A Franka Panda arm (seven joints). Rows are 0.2 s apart.
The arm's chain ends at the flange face. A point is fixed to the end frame.
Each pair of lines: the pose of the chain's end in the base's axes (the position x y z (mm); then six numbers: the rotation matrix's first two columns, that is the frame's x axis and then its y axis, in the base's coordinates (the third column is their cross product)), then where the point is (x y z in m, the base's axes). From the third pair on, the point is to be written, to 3 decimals.
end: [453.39 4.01 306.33 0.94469 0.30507 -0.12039 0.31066 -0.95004 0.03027]
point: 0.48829 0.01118 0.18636
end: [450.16 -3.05 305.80 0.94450 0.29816 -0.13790 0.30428 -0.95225 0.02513]
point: 0.48290 0.00381 0.18520
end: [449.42 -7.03 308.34 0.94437 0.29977 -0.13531 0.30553 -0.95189 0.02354]
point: 0.482 0.000 0.188
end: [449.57 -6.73 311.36 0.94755 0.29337 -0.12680 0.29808 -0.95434 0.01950]
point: 0.483 0.001 0.191
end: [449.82 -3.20 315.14 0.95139 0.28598 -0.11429 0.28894 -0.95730 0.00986]
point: 0.485 0.006 0.195
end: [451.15 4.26 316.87 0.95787 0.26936 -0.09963 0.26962 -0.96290 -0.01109]
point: 0.487 0.015 0.198
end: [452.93 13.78 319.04 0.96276 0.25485 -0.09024 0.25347 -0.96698 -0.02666]
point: 0.490 0.026 0.200
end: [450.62 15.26 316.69 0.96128 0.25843 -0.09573 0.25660 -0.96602 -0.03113]
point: 0.487 0.028 0.198
